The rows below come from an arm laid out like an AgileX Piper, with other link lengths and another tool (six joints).
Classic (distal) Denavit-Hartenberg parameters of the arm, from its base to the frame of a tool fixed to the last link. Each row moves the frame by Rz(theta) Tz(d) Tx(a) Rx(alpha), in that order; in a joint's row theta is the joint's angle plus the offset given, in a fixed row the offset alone. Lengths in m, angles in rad.
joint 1: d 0.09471  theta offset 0  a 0  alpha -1.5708
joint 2: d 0  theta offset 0.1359  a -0.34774  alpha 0
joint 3: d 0  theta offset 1.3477  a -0.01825  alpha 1.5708
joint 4: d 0.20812  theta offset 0  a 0  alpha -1.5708
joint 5: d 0  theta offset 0  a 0  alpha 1.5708
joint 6: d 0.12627  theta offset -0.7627  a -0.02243  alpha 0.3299
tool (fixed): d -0.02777  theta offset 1.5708  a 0  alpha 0
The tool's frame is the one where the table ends.
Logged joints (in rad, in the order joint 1, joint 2, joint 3, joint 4, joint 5, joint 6), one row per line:
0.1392 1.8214 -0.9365 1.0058 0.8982 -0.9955
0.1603 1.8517 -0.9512 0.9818 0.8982 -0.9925
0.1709 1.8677 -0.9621 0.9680 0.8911 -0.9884
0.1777 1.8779 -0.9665 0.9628 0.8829 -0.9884
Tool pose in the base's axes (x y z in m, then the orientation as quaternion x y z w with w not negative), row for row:
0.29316 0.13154 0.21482 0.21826 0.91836 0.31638 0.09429
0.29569 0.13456 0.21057 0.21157 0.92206 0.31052 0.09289
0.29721 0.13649 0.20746 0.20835 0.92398 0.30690 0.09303
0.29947 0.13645 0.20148 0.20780 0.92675 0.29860 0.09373
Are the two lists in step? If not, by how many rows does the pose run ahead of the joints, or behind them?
The pose runs 1 row ahead of the joints: the pose in row i belongs to the joints in row i + 1.
